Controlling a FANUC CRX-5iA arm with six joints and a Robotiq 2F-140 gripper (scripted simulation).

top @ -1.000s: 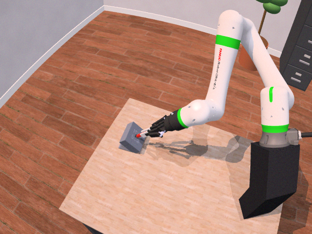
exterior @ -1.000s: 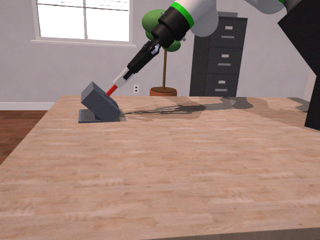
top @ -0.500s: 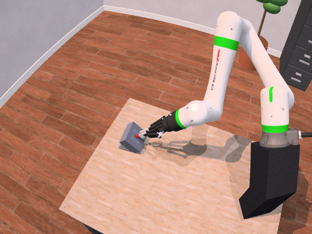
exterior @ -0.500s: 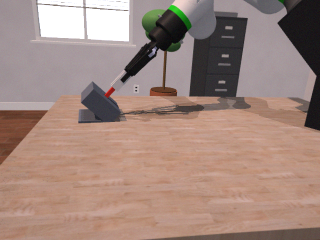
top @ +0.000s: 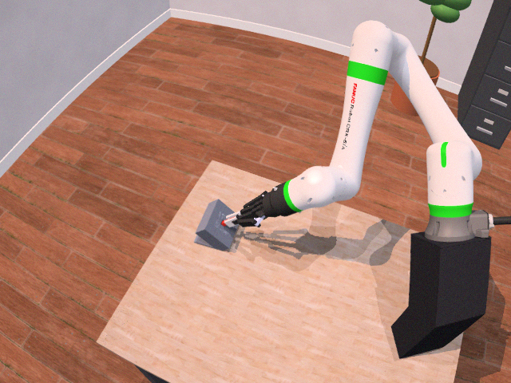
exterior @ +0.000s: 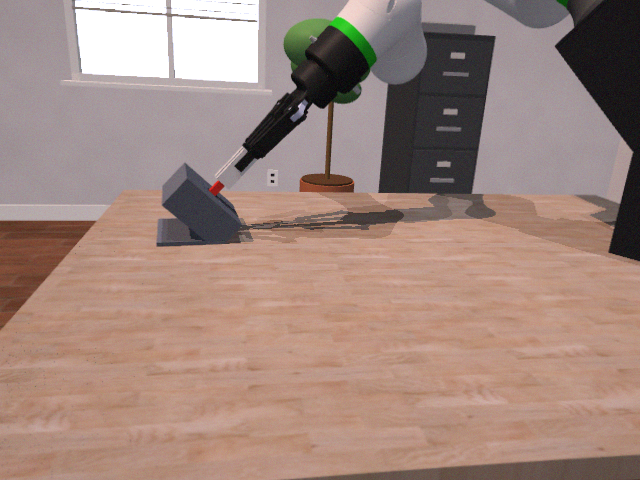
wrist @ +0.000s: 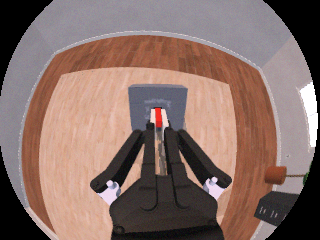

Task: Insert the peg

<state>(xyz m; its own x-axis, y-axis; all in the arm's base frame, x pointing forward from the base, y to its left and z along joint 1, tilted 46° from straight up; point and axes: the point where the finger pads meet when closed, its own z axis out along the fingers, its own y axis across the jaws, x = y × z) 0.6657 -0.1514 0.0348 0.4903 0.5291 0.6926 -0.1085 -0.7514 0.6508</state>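
Now: the red peg 20 mm ahead of my hand and 30 mm below it.
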